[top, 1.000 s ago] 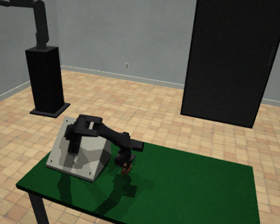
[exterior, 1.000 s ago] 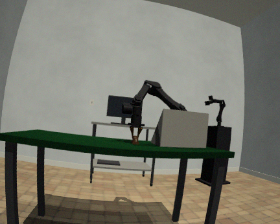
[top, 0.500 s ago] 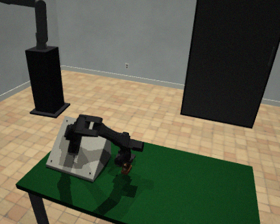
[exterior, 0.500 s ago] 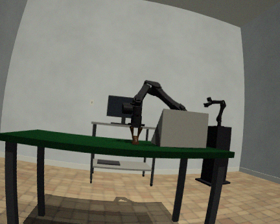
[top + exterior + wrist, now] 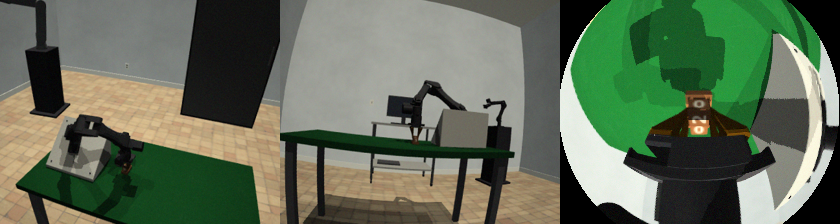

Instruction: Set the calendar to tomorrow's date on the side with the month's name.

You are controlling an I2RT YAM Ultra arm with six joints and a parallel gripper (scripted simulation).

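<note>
My gripper is now 2 cm to the right of the wooden calendar tray and 3 cm above it.
</note>
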